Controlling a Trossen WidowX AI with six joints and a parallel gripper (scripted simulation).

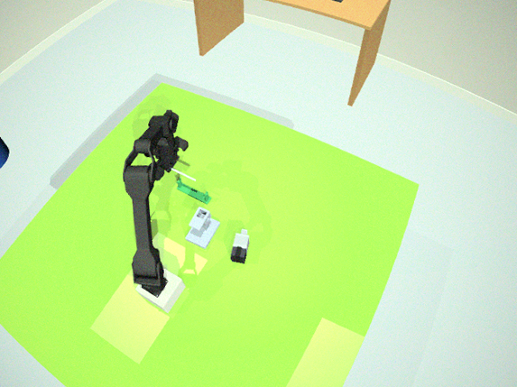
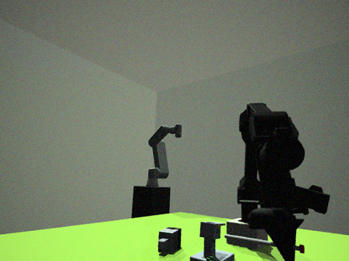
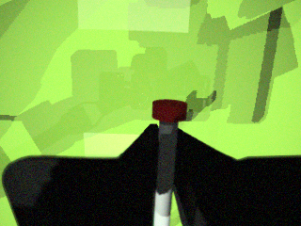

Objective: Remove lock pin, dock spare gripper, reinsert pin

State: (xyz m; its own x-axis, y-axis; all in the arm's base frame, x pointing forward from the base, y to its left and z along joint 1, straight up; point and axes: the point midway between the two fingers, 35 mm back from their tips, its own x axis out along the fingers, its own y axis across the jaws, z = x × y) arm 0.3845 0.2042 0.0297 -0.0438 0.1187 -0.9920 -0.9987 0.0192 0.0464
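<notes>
My gripper tip is 100 mm to the left of the green rack and 50 mm above it. Also, from my gripper tip: spare gripper 110 mm behind, 370 mm to the right, 40 mm below; then mount 120 mm behind, 220 mm to the right, 20 mm below.
</notes>
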